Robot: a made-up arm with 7 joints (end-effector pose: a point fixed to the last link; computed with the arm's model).
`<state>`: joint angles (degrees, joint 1 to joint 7).
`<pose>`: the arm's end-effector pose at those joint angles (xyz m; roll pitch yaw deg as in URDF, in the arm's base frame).
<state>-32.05 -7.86 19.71 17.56 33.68 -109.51 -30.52</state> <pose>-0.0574 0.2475 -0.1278 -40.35 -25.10 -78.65</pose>
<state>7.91 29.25 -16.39 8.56 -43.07 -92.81 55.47</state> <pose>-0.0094 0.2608 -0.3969 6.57 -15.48 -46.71</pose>
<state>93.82 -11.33 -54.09 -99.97 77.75 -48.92 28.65</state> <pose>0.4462 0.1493 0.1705 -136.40 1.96 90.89</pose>
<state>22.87 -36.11 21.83 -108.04 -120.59 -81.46 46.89</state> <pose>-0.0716 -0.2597 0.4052 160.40 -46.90 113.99</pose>
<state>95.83 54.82 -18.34 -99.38 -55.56 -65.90 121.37</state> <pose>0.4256 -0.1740 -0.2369 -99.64 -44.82 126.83</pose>
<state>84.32 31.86 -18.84 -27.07 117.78 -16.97 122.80</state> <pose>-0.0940 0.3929 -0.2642 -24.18 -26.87 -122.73</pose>
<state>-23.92 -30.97 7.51 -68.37 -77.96 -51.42 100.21</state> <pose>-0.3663 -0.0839 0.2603 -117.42 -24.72 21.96</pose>
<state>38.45 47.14 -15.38 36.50 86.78 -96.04 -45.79</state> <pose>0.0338 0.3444 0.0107 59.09 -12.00 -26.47</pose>
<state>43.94 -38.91 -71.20 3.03 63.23 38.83 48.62</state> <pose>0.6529 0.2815 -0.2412 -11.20 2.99 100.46</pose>
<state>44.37 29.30 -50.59 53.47 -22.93 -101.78 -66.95</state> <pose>-0.0836 0.4419 -0.1695 -37.34 82.99 -85.26</pose>
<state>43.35 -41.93 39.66 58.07 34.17 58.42 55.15</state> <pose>-0.3014 0.1604 -0.2651 118.73 44.99 51.08</pose>
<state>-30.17 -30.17 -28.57 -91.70 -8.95 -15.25 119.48</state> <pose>-0.1508 -0.0802 0.3629 -88.91 19.30 44.27</pose>
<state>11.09 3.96 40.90 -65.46 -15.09 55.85 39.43</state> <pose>-0.0446 -0.3757 -0.1502 24.55 45.58 -11.54</pose>
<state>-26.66 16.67 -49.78 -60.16 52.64 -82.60 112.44</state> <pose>0.2116 -0.0101 -0.0746 -97.11 37.14 46.61</pose>
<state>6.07 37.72 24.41 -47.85 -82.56 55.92 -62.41</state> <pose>-0.1698 0.1376 -0.4056 166.77 30.56 81.44</pose>
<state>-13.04 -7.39 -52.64 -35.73 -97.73 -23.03 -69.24</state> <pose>0.2002 -0.0367 -0.5187 152.32 61.56 4.76</pose>
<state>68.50 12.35 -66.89 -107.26 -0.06 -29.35 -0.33</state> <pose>0.2975 -0.3340 -0.1617 28.99 -53.23 -72.20</pose>
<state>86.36 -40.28 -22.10 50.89 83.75 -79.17 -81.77</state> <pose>0.1457 0.0686 -0.2000 -19.30 -18.29 41.76</pose>
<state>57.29 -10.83 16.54 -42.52 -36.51 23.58 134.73</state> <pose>0.4336 -0.3286 -0.1871 -5.27 -82.03 76.44</pose>
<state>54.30 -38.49 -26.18 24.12 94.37 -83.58 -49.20</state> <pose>0.2176 0.1081 -0.1853 -61.72 -45.68 72.83</pose>
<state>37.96 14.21 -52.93 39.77 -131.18 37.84 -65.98</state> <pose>-0.1056 0.6103 -0.1284 -164.70 -53.90 79.12</pose>
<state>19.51 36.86 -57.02 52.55 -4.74 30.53 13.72</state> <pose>0.2368 0.7918 0.0092 131.92 -48.25 28.30</pose>
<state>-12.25 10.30 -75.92 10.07 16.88 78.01 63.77</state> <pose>0.6976 0.2661 -0.2344 122.70 -64.93 -18.26</pose>
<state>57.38 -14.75 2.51 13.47 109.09 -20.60 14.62</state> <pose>0.1169 0.2559 -0.3306 -15.12 20.99 123.24</pose>
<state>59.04 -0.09 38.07 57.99 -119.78 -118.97 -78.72</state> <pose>-0.1663 0.1069 0.1950 123.61 -72.77 -0.36</pose>
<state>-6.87 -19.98 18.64 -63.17 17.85 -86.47 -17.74</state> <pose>-0.0030 -0.1251 0.2077 -124.70 -27.23 7.65</pose>
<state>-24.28 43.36 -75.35 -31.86 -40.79 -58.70 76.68</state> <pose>0.3854 0.0517 -0.4769 71.48 -32.44 -161.99</pose>
